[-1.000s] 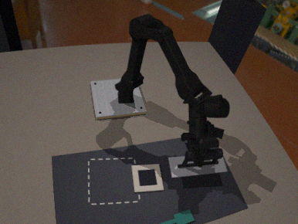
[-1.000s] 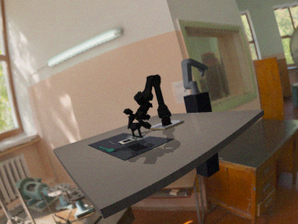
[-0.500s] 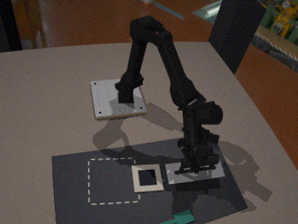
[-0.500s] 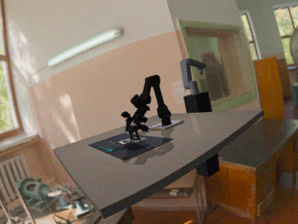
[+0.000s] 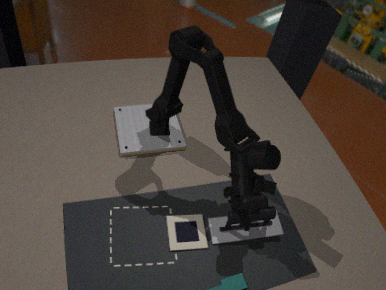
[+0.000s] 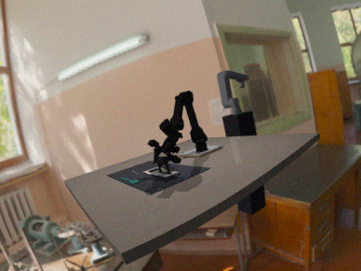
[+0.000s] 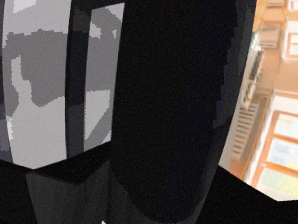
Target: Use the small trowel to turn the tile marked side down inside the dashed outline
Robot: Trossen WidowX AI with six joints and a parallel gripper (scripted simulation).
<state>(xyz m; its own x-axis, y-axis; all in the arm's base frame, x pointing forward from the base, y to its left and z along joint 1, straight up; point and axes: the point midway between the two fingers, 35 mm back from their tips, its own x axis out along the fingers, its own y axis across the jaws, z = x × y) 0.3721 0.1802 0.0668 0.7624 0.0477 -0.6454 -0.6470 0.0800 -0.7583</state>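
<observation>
Now: the tile 3 cm behind my gripper tip, 14 cm to the right of it and 6 cm below it. Also, from my gripper tip: dark mat (13 cm to the right, 8 cm below); then teal strip (13 cm ahead, 9 cm to the right, 6 cm below); then trowel (3 cm behind, 1 cm below).
</observation>
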